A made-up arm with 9 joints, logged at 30 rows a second.
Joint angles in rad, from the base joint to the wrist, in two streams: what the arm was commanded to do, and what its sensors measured. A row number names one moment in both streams.
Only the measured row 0 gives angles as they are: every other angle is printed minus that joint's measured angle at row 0.
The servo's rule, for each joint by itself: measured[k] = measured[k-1] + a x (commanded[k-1-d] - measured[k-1]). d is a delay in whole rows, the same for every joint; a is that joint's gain. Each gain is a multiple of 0.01, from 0.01 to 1. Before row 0 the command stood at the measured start. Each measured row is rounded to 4 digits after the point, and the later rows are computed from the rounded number. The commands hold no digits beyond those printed.
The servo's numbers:
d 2
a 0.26 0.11 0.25 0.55 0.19 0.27 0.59 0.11 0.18
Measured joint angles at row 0:
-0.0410 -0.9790 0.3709 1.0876 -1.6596 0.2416 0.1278 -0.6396 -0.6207
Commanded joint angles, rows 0 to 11:
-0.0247 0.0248 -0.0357 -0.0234 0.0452 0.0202 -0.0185 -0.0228 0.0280
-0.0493 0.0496 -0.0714 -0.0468 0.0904 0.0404 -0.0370 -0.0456 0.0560
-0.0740 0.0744 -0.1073 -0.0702 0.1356 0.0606 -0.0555 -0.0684 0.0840
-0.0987 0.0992 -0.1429 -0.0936 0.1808 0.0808 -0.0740 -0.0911 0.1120
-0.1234 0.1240 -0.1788 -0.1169 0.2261 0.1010 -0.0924 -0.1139 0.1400
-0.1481 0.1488 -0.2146 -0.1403 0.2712 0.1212 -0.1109 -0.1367 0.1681
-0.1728 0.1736 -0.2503 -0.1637 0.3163 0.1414 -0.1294 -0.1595 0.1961
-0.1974 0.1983 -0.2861 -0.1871 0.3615 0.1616 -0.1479 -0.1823 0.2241
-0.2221 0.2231 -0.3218 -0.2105 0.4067 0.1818 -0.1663 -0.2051 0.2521
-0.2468 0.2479 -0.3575 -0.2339 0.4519 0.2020 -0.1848 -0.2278 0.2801
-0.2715 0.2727 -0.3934 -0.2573 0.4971 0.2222 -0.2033 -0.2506 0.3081
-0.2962 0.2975 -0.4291 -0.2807 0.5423 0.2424 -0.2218 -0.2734 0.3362
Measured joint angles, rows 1 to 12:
0.0000 0.0000 0.0000 0.0000 0.0000 0.0000 0.0000 0.0000 0.0000
0.0000 0.0000 0.0000 0.0000 0.0000 0.0000 0.0000 0.0000 0.0000
-0.0064 0.0027 -0.0089 -0.0129 0.0086 0.0055 -0.0109 -0.0025 0.0050
-0.0176 0.0079 -0.0245 -0.0315 0.0241 0.0149 -0.0263 -0.0072 0.0142
-0.0323 0.0152 -0.0452 -0.0528 0.0453 0.0272 -0.0435 -0.0139 0.0268
-0.0496 0.0244 -0.0696 -0.0752 0.0710 0.0417 -0.0615 -0.0224 0.0421
-0.0688 0.0354 -0.0969 -0.0981 0.1005 0.0577 -0.0797 -0.0325 0.0597
-0.0894 0.0479 -0.1263 -0.1213 0.1329 0.0748 -0.0981 -0.0440 0.0792
-0.1111 0.0617 -0.1573 -0.1446 0.1677 0.0928 -0.1166 -0.0567 0.1002
-0.1335 0.0767 -0.1895 -0.1680 0.2045 0.1114 -0.1351 -0.0705 0.1225
-0.1565 0.0928 -0.2226 -0.1914 0.2429 0.1304 -0.1535 -0.0853 0.1458
-0.1800 0.1099 -0.2563 -0.2148 0.2826 0.1497 -0.1720 -0.1010 0.1700

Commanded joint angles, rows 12 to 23:
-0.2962 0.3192 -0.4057 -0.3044 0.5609 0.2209 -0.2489 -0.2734 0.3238
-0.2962 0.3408 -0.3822 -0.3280 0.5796 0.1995 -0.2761 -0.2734 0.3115
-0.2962 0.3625 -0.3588 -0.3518 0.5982 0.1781 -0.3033 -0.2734 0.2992
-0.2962 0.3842 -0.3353 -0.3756 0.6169 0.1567 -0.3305 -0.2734 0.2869
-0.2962 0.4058 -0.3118 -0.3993 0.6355 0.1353 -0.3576 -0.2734 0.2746
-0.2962 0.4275 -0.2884 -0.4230 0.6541 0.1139 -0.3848 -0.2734 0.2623
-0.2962 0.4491 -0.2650 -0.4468 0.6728 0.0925 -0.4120 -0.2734 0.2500
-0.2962 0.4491 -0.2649 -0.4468 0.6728 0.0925 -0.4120 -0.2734 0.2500
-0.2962 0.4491 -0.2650 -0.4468 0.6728 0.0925 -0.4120 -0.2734 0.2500
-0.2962 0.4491 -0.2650 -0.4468 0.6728 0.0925 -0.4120 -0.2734 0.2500
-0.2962 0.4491 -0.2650 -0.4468 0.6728 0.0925 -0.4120 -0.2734 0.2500
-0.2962 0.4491 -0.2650 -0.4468 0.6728 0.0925 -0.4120 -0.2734 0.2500
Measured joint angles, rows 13 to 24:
-0.2038 0.1278 -0.2906 -0.2382 0.3234 0.1693 -0.1905 -0.1175 0.1949
-0.2278 0.1465 -0.3252 -0.2616 0.3650 0.1890 -0.2090 -0.1346 0.2203
-0.2456 0.1655 -0.3453 -0.2851 0.4022 0.1976 -0.2325 -0.1499 0.2389
-0.2588 0.1848 -0.3545 -0.3087 0.4359 0.1981 -0.2582 -0.1635 0.2520
-0.2685 0.2043 -0.3556 -0.3324 0.4667 0.1927 -0.2848 -0.1756 0.2605
-0.2757 0.2241 -0.3505 -0.3562 0.4952 0.1830 -0.3118 -0.1864 0.2653
-0.2810 0.2441 -0.3408 -0.3799 0.5219 0.1701 -0.3388 -0.1960 0.2670
-0.2850 0.2643 -0.3277 -0.4036 0.5470 0.1549 -0.3659 -0.2045 0.2662
-0.2879 0.2846 -0.3120 -0.4274 0.5709 0.1381 -0.3931 -0.2121 0.2633
-0.2901 0.3027 -0.3002 -0.4381 0.5903 0.1258 -0.4043 -0.2188 0.2609
-0.2917 0.3188 -0.2914 -0.4429 0.6060 0.1168 -0.4088 -0.2248 0.2589
-0.2929 0.3331 -0.2848 -0.4450 0.6187 0.1102 -0.4107 -0.2301 0.2573

